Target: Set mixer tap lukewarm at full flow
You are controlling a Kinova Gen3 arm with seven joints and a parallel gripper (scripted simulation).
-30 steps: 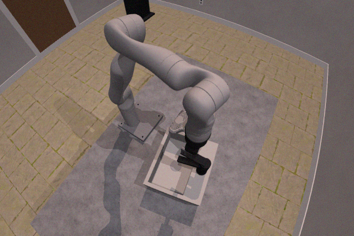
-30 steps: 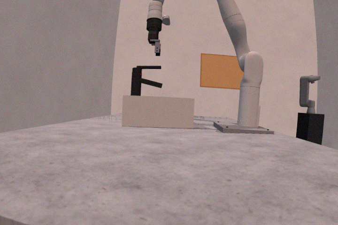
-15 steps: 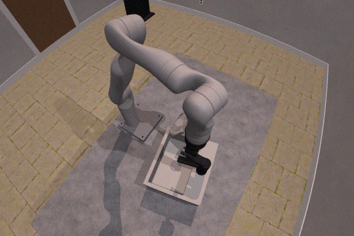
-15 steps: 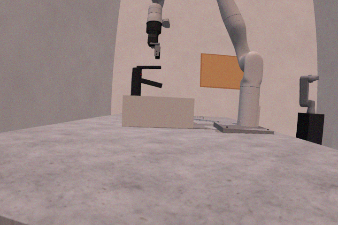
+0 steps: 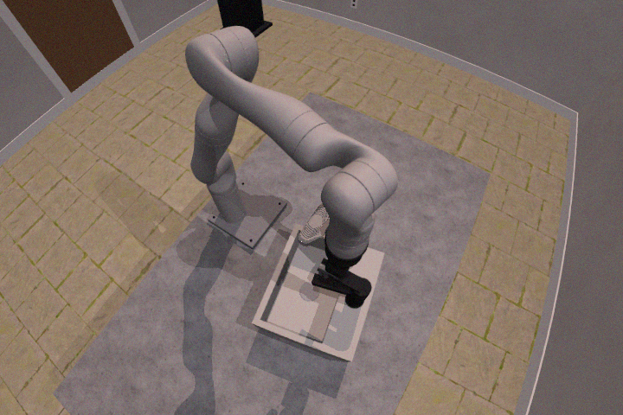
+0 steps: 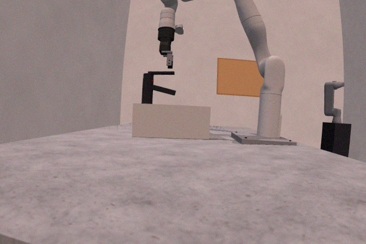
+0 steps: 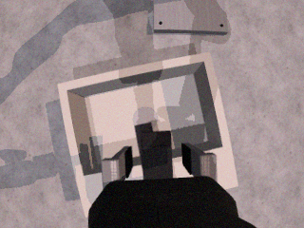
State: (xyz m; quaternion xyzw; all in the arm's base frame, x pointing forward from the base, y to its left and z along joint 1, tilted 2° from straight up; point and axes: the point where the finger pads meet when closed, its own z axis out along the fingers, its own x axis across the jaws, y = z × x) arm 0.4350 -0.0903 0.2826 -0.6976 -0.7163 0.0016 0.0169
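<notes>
Right now the lever is 50 mm below my hand and 40 mm ahead of it. From my hand the other things lie so: black mixer tap: 90 mm below, 60 mm ahead; sink basin: 280 mm below, 20 mm to the right, 20 mm behind.
</notes>
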